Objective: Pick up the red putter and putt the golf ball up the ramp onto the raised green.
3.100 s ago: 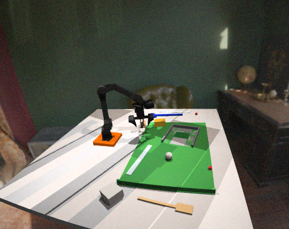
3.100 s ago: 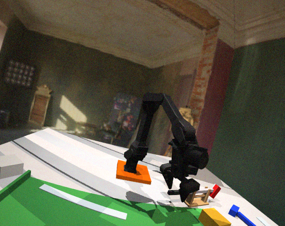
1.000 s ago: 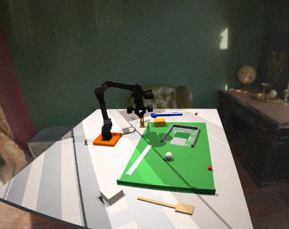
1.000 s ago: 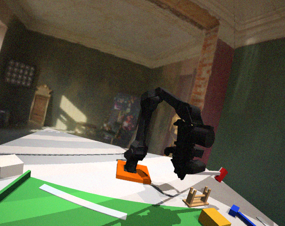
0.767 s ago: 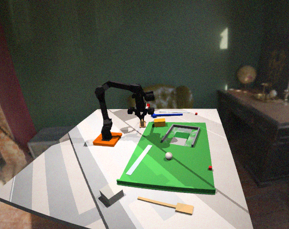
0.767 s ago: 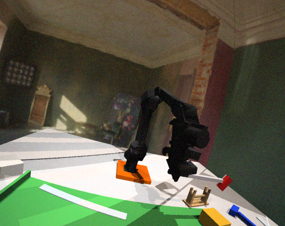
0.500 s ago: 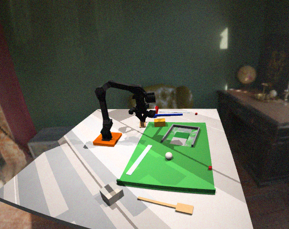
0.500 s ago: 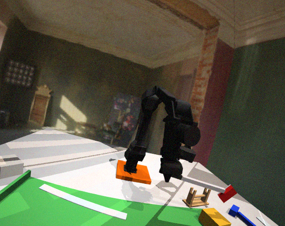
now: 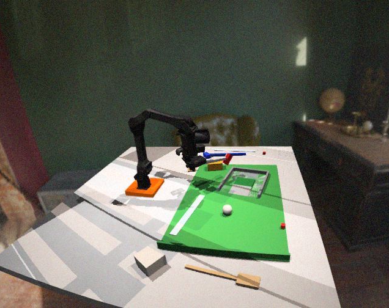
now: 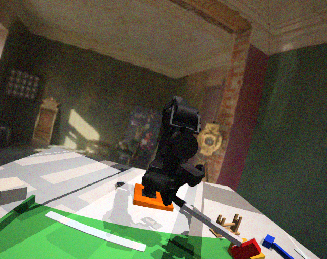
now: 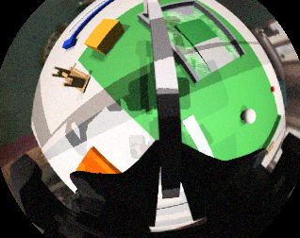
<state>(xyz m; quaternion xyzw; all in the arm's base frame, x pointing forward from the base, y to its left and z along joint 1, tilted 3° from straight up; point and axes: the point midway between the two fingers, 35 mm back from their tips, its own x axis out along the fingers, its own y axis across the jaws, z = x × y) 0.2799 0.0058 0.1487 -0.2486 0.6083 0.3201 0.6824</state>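
My gripper tip is now 8 cm short of the red putter, 9 cm to the right of it and 1 cm below it. The rest, counted from my gripper tip: yellow block 6 cm ahead, 27 cm to the left, 10 cm below; green mat 19 cm ahead, 5 cm to the right, 12 cm below; white golf ball 19 cm ahead, 17 cm to the right, 10 cm below.
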